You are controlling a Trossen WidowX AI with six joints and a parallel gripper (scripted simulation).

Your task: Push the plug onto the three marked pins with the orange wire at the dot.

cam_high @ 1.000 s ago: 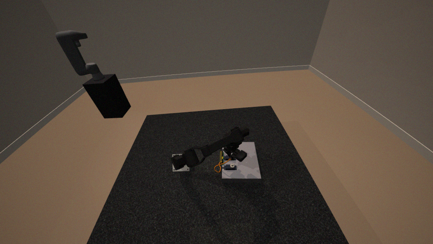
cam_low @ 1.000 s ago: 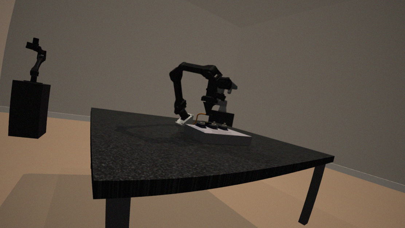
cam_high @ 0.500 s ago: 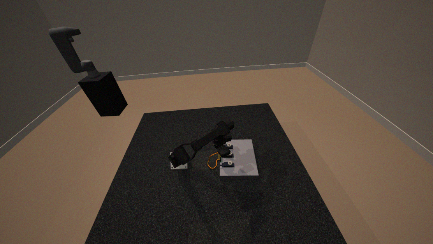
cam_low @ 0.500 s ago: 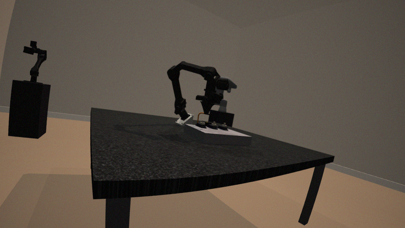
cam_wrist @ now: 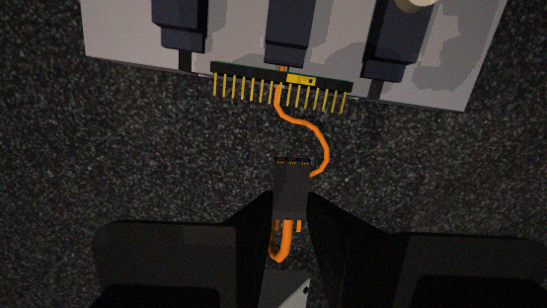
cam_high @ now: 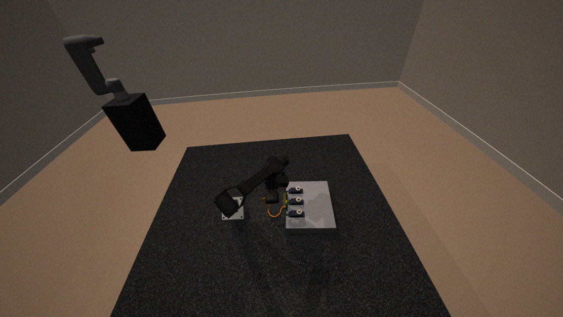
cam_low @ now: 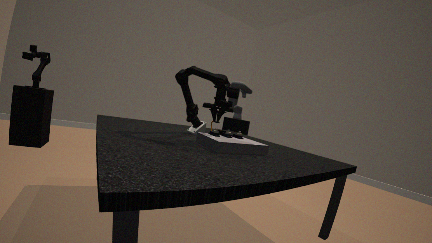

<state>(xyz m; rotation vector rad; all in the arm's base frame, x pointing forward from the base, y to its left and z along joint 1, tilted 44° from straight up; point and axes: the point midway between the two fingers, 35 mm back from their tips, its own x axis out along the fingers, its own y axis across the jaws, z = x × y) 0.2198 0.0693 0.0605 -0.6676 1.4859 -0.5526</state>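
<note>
The yellow band is 70 mm ahead of my gripper tip and 40 mm below it. Also, from my gripper tip: servo 120 mm ahead, 60 mm below, 10 mm to the left; grey holder 230 mm ahead, 90 mm below, 10 mm to the left.
</note>
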